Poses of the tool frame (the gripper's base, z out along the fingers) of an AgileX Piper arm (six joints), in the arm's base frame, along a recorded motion.
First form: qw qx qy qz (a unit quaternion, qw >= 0); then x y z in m.
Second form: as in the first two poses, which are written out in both.
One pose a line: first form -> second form
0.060, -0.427, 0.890, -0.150, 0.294, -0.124, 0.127 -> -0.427, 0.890, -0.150, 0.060, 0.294, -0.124, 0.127
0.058, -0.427, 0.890, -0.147, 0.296, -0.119, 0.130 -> -0.427, 0.890, -0.147, 0.058, 0.296, -0.119, 0.130
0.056, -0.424, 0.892, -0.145, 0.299, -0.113, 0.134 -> -0.424, 0.892, -0.145, 0.056, 0.299, -0.113, 0.134
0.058, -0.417, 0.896, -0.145, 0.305, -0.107, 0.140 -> -0.417, 0.896, -0.145, 0.058, 0.305, -0.107, 0.140
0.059, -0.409, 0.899, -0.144, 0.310, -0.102, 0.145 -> -0.409, 0.899, -0.144, 0.059, 0.310, -0.102, 0.145
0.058, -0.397, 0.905, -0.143, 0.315, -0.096, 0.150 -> -0.397, 0.905, -0.143, 0.058, 0.315, -0.096, 0.150
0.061, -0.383, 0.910, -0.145, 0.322, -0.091, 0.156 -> -0.383, 0.910, -0.145, 0.061, 0.322, -0.091, 0.156
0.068, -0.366, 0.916, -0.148, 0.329, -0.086, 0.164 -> -0.366, 0.916, -0.148, 0.068, 0.329, -0.086, 0.164
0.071, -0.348, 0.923, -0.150, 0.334, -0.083, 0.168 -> -0.348, 0.923, -0.150, 0.071, 0.334, -0.083, 0.168
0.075, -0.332, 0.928, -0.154, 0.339, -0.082, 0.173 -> -0.332, 0.928, -0.154, 0.075, 0.339, -0.082, 0.173
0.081, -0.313, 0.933, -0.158, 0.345, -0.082, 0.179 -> -0.313, 0.933, -0.158, 0.081, 0.345, -0.082, 0.179
